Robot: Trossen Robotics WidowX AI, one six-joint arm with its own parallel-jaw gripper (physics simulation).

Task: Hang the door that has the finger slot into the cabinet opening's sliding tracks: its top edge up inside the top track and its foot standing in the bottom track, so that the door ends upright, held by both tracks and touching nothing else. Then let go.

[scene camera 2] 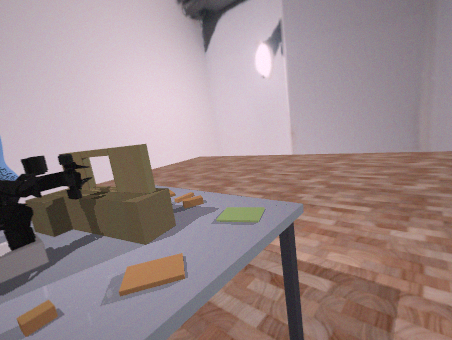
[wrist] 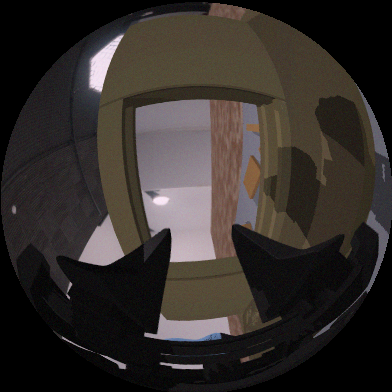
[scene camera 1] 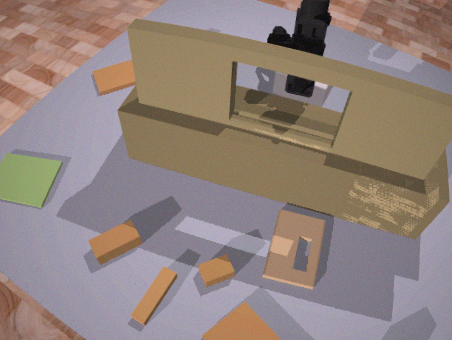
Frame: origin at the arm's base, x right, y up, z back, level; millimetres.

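Where they show: gripper, fingertip midpoint: (scene camera 2: 90, 172) (wrist: 201, 231) (scene camera 1: 299, 83); arm's base, link origin: (scene camera 2: 22, 243).
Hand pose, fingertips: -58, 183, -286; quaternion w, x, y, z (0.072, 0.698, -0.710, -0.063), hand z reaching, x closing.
Observation:
Each offset is from my fingertips to the centre of the thing, as dx, dy, dz. "spot": to the spot under its first point.
The door with the finger slot {-113, -255, -188} (scene camera 1: 294, 225) is a pale tan panel in scene camera 1. It lies flat or nearly flat on the table in front of the cabinet, close to its base, with the slot toward its right side. The olive cabinet (scene camera 1: 175, 75) (scene camera 2: 132, 165) (wrist: 200, 60) stands upright; no door stands in its opening. The bottom track {+5, -102, -46} (scene camera 1: 280, 132) runs along the opening's lower edge. My gripper (scene camera 1: 300, 87) (scene camera 2: 86, 173) (wrist: 201, 231) is partly open and empty. It is behind the cabinet, level with the opening, its two fingers pointing at it.
A green plate {+542, -258, -343} (scene camera 1: 30, 180) (scene camera 2: 241, 215) lies beyond the cabinet's end. Orange blocks {+220, -245, -362} (scene camera 1: 117, 242) {+8, -247, -313} (scene camera 1: 216, 270) {+89, -252, -416} (scene camera 1: 155, 295) and an orange panel {spot: -92, -247, -387} (scene camera 1: 245, 325) lie in front. Another orange slab {+549, -255, +91} (scene camera 1: 115, 77) (scene camera 2: 155, 274) lies behind the cabinet's end. The cabinet's thick base flanks the opening's foot.

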